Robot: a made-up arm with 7 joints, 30 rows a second.
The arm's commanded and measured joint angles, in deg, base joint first. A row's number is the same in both.
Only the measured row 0 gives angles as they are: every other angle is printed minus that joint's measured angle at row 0.
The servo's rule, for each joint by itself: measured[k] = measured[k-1] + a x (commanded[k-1-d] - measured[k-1]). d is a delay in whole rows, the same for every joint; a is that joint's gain. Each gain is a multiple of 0.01, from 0.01 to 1. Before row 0 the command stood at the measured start. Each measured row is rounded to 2 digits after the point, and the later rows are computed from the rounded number. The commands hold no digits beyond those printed.
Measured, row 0:
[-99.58, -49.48, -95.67, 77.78, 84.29, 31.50, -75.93]
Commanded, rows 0 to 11:
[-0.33, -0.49, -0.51, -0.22, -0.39, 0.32, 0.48]
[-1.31, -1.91, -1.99, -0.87, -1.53, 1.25, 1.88]
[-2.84, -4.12, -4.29, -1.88, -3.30, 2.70, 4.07]
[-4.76, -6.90, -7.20, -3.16, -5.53, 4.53, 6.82]
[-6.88, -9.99, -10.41, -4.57, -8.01, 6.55, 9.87]
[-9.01, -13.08, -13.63, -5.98, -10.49, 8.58, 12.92]
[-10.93, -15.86, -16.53, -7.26, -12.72, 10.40, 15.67]
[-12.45, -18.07, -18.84, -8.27, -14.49, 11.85, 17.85]
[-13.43, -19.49, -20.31, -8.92, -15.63, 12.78, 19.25]
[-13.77, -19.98, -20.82, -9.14, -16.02, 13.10, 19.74]
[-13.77, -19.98, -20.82, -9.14, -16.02, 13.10, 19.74]
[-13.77, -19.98, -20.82, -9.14, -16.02, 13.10, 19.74]
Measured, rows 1 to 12:
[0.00, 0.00, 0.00, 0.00, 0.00, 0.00, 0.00]
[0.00, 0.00, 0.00, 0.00, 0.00, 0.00, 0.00]
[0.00, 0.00, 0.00, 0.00, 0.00, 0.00, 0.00]
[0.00, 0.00, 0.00, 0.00, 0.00, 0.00, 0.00]
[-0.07, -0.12, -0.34, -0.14, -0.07, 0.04, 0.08]
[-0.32, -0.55, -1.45, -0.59, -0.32, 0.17, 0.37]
[-0.82, -1.41, -3.35, -1.39, -0.83, 0.45, 0.96]
[-1.61, -2.73, -5.93, -2.49, -1.63, 0.90, 1.90]
[-2.66, -4.47, -8.93, -3.78, -2.71, 1.52, 3.18]
[-3.93, -6.54, -12.08, -5.14, -4.03, 2.30, 4.74]
[-5.33, -8.78, -15.06, -6.45, -5.51, 3.19, 6.49]
[-6.75, -11.01, -17.59, -7.58, -7.04, 4.14, 8.31]
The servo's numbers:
d 4
a 0.20 0.24 0.67 0.62 0.17 0.11 0.16

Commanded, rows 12 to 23:
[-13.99, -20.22, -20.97, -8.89, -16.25, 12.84, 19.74]
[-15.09, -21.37, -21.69, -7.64, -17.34, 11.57, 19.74]
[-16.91, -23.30, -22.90, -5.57, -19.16, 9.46, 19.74]
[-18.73, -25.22, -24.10, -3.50, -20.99, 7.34, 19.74]
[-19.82, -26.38, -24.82, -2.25, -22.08, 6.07, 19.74]
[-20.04, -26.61, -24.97, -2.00, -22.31, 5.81, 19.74]
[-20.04, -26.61, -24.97, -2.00, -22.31, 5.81, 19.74]
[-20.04, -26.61, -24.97, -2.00, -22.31, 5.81, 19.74]
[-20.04, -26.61, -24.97, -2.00, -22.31, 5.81, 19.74]
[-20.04, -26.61, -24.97, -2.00, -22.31, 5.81, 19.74]
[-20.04, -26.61, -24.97, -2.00, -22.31, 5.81, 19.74]
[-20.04, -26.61, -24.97, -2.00, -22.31, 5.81, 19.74]
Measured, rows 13 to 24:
[-8.09, -13.05, -19.41, -8.41, -8.50, 5.09, 10.06]
[-9.23, -14.71, -20.35, -8.86, -9.78, 5.97, 11.61]
[-10.14, -15.97, -20.66, -9.03, -10.84, 6.75, 12.91]
[-10.87, -16.93, -20.77, -9.10, -11.72, 7.45, 14.00]
[-11.49, -17.72, -20.90, -8.97, -12.49, 8.04, 14.92]
[-12.21, -18.60, -21.43, -8.15, -13.31, 8.43, 15.69]
[-13.15, -19.73, -22.41, -6.55, -14.30, 8.54, 16.34]
[-14.27, -21.05, -23.54, -4.66, -15.44, 8.41, 16.88]
[-15.38, -22.33, -24.40, -3.17, -16.57, 8.15, 17.34]
[-16.31, -23.36, -24.78, -2.44, -17.55, 7.89, 17.72]
[-17.06, -24.14, -24.91, -2.17, -18.36, 7.66, 18.04]
[-17.66, -24.73, -24.95, -2.06, -19.03, 7.46, 18.31]

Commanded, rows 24 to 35:
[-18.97, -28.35, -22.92, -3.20, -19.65, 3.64, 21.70]
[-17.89, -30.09, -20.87, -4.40, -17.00, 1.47, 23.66]
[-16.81, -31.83, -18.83, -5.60, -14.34, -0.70, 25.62]
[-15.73, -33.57, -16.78, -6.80, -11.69, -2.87, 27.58]
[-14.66, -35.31, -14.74, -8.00, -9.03, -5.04, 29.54]
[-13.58, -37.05, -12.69, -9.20, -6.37, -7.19, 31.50]
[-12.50, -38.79, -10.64, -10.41, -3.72, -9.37, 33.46]
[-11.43, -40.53, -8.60, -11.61, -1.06, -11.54, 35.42]
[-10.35, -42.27, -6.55, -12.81, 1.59, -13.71, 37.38]
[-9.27, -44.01, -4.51, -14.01, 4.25, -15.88, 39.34]
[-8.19, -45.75, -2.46, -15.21, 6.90, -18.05, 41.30]
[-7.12, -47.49, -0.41, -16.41, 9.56, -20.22, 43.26]
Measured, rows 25 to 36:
[-18.14, -25.18, -24.96, -2.02, -19.59, 7.28, 18.54]
[-18.52, -25.52, -24.97, -2.01, -20.05, 7.12, 18.73]
[-18.82, -25.78, -24.97, -2.00, -20.43, 6.98, 18.89]
[-19.06, -25.98, -24.97, -2.00, -20.75, 6.85, 19.03]
[-19.04, -26.55, -23.60, -2.74, -20.56, 6.50, 19.46]
[-18.81, -27.40, -21.77, -3.77, -19.95, 5.95, 20.13]
[-18.41, -28.46, -19.80, -4.90, -19.00, 5.22, 21.01]
[-17.87, -29.69, -17.78, -6.08, -17.76, 4.33, 22.06]
[-17.23, -31.04, -15.74, -7.27, -16.28, 3.30, 23.26]
[-16.50, -32.48, -13.70, -8.47, -14.60, 2.15, 24.58]
[-15.70, -33.99, -11.65, -9.67, -12.75, 0.88, 26.00]
[-14.85, -35.56, -9.61, -10.87, -10.76, -0.49, 27.51]

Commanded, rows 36 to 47:
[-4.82, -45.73, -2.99, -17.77, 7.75, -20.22, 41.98]
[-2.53, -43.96, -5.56, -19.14, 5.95, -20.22, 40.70]
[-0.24, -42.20, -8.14, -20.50, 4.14, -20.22, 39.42]
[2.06, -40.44, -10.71, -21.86, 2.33, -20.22, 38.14]
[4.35, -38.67, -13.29, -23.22, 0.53, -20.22, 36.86]
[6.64, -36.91, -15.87, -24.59, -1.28, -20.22, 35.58]
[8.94, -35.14, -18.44, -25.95, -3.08, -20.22, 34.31]
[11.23, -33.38, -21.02, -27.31, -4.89, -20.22, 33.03]
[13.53, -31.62, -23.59, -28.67, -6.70, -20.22, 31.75]
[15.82, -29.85, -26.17, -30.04, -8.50, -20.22, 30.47]
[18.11, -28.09, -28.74, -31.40, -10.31, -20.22, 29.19]
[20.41, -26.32, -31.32, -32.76, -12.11, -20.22, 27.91]
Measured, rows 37 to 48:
[-13.95, -37.17, -7.56, -12.07, -8.66, -1.94, 29.09]
[-13.01, -38.81, -5.52, -13.27, -6.47, -3.47, 30.73]
[-12.05, -40.48, -3.47, -14.47, -4.20, -5.07, 32.42]
[-11.06, -42.16, -1.42, -15.67, -1.86, -6.74, 34.15]
[-9.81, -43.02, -2.47, -16.97, -0.23, -8.22, 35.40]
[-8.35, -43.25, -4.54, -18.32, 0.82, -9.54, 36.25]
[-6.73, -43.00, -6.95, -19.67, 1.38, -10.71, 36.76]
[-4.97, -42.39, -9.47, -21.03, 1.54, -11.76, 36.98]
[-3.11, -41.50, -12.03, -22.39, 1.37, -12.69, 36.96]
[-1.16, -40.40, -14.60, -23.75, 0.92, -13.52, 36.74]
[0.86, -39.14, -17.17, -25.11, 0.24, -14.26, 36.35]
[2.93, -37.76, -19.75, -26.47, -0.63, -14.92, 35.82]

